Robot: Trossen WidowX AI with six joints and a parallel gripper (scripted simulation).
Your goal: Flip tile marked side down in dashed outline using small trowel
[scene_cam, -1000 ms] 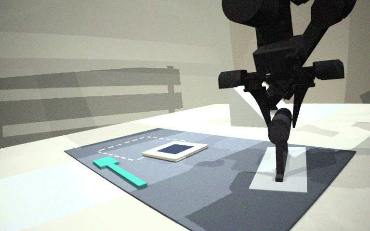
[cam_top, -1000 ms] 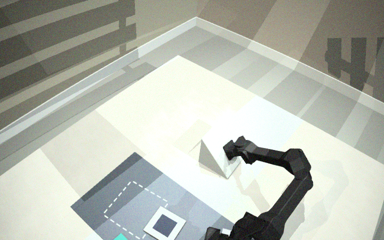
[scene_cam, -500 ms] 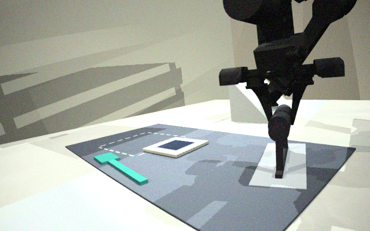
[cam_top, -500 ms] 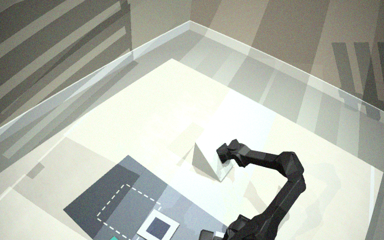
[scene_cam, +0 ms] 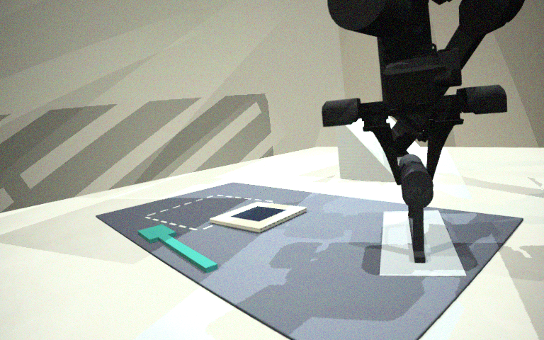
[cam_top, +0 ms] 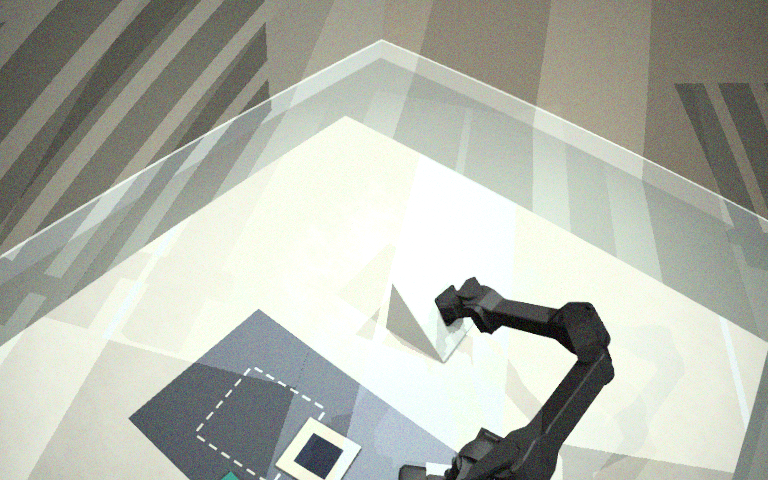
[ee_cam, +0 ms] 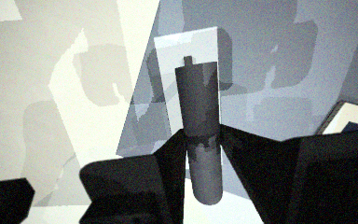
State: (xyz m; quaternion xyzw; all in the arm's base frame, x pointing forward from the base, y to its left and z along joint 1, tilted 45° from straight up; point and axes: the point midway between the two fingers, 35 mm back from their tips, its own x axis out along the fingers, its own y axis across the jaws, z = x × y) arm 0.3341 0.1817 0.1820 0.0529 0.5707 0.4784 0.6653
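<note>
My gripper tip is now 3 cm above the trowel, 2 cm past it and 1 cm to the left of it. The rest, counted from my gripper tip: teal t-shaped flat piece (24 cm to the right, 21 cm ahead, 6 cm below); then grey mat (23 cm to the right, 8 cm below, 7 cm ahead); then tile (23 cm to the right, 6 cm below, 6 cm ahead).
</note>
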